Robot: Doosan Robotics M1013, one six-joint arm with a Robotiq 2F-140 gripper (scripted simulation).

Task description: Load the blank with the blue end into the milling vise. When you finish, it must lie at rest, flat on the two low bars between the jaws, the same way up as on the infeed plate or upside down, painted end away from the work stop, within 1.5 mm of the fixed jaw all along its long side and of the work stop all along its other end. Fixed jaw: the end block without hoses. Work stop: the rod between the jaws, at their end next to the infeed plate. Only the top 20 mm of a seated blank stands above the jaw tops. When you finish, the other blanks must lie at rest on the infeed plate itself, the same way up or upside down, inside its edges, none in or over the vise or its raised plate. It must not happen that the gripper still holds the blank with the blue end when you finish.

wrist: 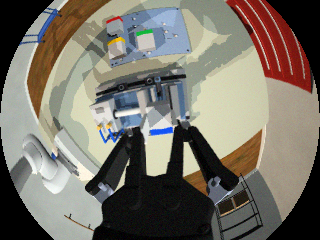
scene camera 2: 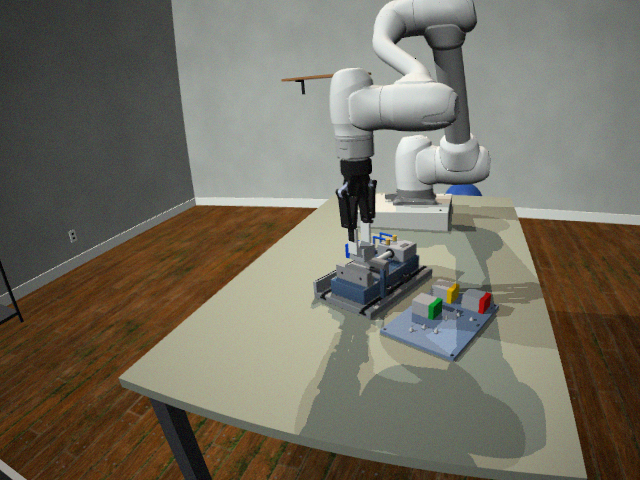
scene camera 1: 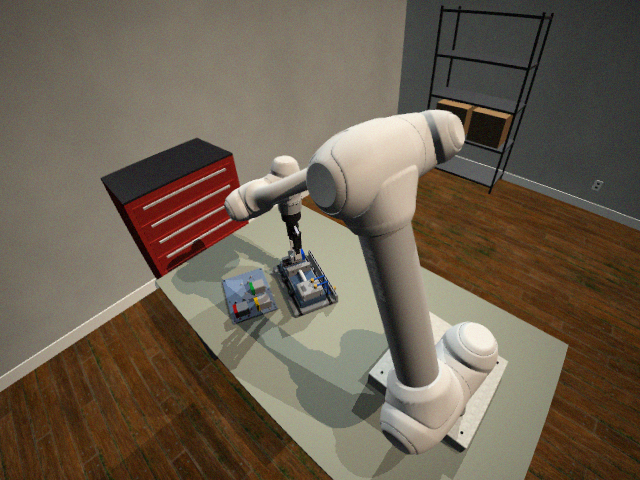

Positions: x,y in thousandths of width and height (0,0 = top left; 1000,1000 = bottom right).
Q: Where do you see an infeed plate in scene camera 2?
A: At 710,697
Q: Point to a blue-ended blank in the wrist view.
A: At 495,469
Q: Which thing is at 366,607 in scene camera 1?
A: An infeed plate.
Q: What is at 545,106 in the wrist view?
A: An infeed plate.
